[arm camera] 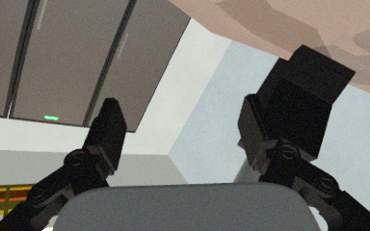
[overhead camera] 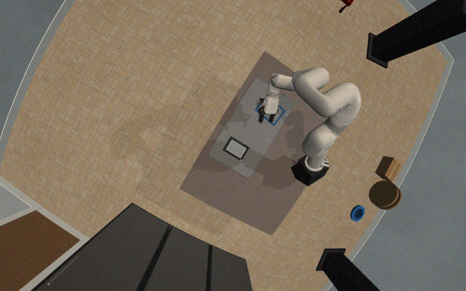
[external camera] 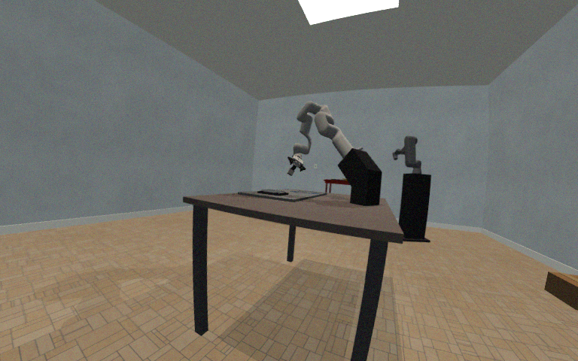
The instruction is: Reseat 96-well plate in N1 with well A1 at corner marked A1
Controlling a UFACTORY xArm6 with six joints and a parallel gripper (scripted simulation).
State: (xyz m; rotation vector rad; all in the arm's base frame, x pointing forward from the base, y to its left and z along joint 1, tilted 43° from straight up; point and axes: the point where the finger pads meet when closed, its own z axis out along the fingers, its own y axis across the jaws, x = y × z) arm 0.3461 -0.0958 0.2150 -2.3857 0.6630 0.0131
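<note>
Right now my hand is 12 cm short of the 96-well plate, 23 cm to the right of it and 18 cm above it. Also, from my hand: dark plate nest N1: 12 cm ahead, 23 cm to the left, 19 cm below; then A1 corner mark: 7 cm ahead, 31 cm to the left, 19 cm below.
</note>
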